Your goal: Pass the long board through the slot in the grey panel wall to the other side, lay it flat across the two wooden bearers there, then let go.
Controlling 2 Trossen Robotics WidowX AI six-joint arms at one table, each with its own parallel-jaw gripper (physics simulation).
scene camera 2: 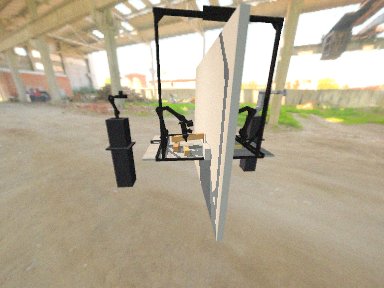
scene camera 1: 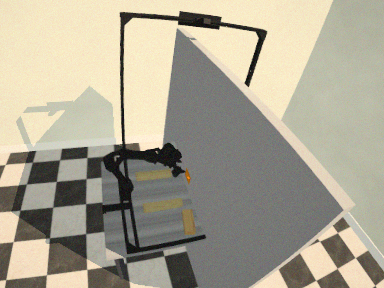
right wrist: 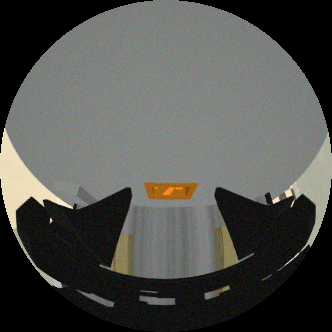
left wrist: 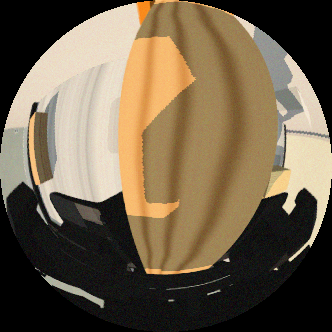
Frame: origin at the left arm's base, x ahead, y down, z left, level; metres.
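Seen in the pictures: left gripper, fingertip midpoint: (scene camera 2: pixel 186 141); right gripper, fingertip midpoint: (scene camera 1: pixel 183 166) (right wrist: pixel 174 192); right arm's base, link origin: (scene camera 2: pixel 242 141) (scene camera 1: pixel 125 196).
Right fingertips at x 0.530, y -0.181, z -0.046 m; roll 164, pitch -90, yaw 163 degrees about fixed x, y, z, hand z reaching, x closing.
Observation:
A point is followed by its place in that frame.
The long board (scene camera 2: pixel 196 136) @(x 0.356, y -0.088, z -0.060 m) (left wrist: pixel 215 120) is roughly level above the table, with its far end close to the wall. My left gripper (scene camera 2: pixel 185 136) @(x 0.248, y -0.028, z -0.043 m) is shut on it; the board hides its fingertips in the left wrist view. The grey panel wall (scene camera 1: pixel 240 150) @(x 0.482, y -0.685, z 0.347 m) (scene camera 2: pixel 212 100) @(x 0.433, y -0.468, z -0.366 m) (right wrist: pixel 165 100) @(x 0.482, y -0.248, z -0.056 m) has an orange-framed slot (scene camera 1: pixel 188 176) @(x 0.470, y -0.060, z -0.059 m) (right wrist: pixel 171 184) @(x 0.485, y -0.115, z -0.043 m). The board partly covers the slot's frame (left wrist: pixel 143 12) in the left wrist view; whether its end is inside is unclear. No board sticks out on the right gripper's side. My right gripper (scene camera 1: pixel 178 171) @(x 0.530, y -0.181, z -0.046 m) (right wrist: pixel 174 192) @(x 0.530, y -0.181, z -0.046 m) is open and empty, facing the slot above two pale wooden bearers (scene camera 1: pixel 152 175) @(x 0.708, y -0.020, z -0.140 m) (scene camera 1: pixel 163 205) @(x 0.687, y -0.025, z 0.121 m) (right wrist: pixel 122 255) @(x 0.627, y -0.025, z -0.146 m) (right wrist: pixel 226 242) @(x 0.605, y -0.025, z 0.095 m).
A tan block (scene camera 1: pixel 188 222) @(x 0.564, y -0.019, z 0.268 m) lies by the wall beyond the bearers. Two small wooden blocks (scene camera 2: pixel 176 146) @(x 0.142, y -0.031, z -0.204 m) (scene camera 2: pixel 187 150) @(x 0.242, y -0.031, z -0.316 m) stand below the board on the left arm's side. Black frame posts (scene camera 1: pixel 123 85) @(x 0.879, y -0.614, z -0.343 m) (scene camera 2: pixel 158 65) @(x 0.031, y -0.697, z -0.380 m) rise around the table.

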